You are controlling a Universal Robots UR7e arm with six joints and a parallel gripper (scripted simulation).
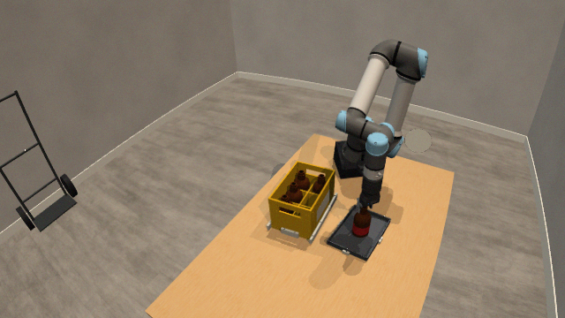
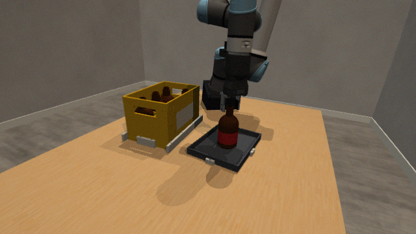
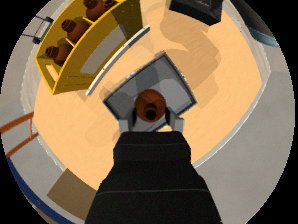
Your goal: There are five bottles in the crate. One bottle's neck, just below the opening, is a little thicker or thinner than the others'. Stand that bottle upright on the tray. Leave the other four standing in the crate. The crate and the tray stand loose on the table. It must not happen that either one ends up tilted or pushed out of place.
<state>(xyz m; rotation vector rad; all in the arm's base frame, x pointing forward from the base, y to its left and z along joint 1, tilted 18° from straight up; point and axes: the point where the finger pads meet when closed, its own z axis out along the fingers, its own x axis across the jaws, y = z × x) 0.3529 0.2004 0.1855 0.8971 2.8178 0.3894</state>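
My hand is 8 cm above the bottle. Round my hand: yellow crate 28 cm to the right, 8 cm below, 3 cm ahead; dark tray 15 cm below.
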